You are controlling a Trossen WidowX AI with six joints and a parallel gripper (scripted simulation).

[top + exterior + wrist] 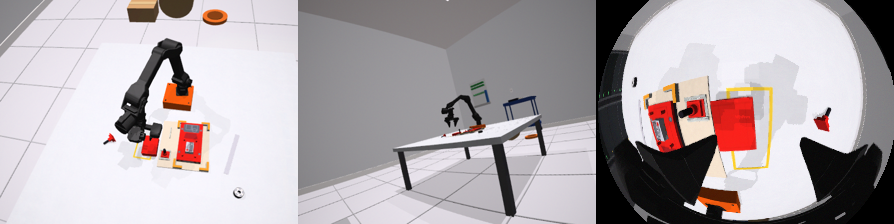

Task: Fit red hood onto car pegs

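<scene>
Now: the red hood 4 cm to the left of my gripper tip and 8 cm below it. The rest, counted from my gripper tip: grey strip 4 cm ahead, 41 cm to the left, 10 cm below; grey engine block 2 cm ahead, 22 cm to the left, 7 cm below.
</scene>
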